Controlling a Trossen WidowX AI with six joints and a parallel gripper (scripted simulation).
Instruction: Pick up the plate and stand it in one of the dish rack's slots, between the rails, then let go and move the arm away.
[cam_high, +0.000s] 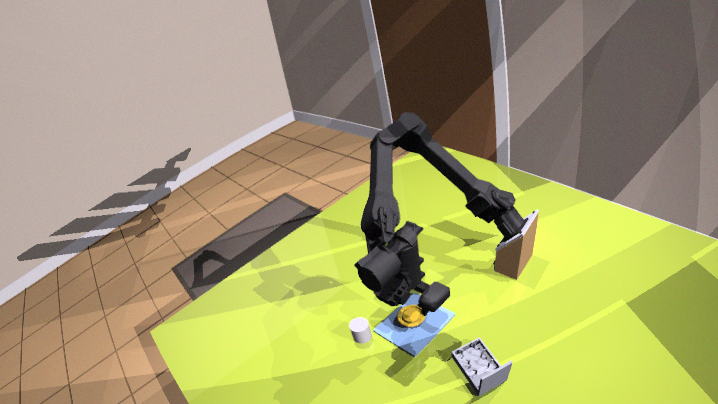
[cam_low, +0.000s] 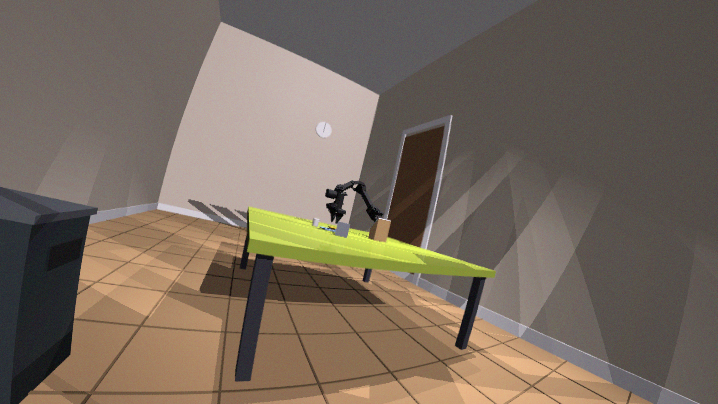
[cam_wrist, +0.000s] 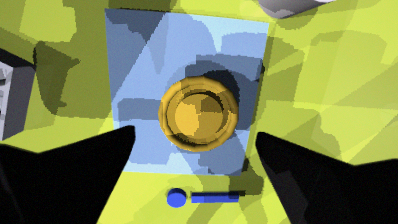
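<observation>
Now: gripper tip 40 mm above the yellow plate. The rest, counted from my gripper tip: light blue mat (10 mm ahead, 10 mm to the left, 50 mm below); white cup (110 mm ahead, 60 mm to the right, 30 mm below); grey dish rack (30 mm ahead, 210 mm to the left, 30 mm below).
</observation>
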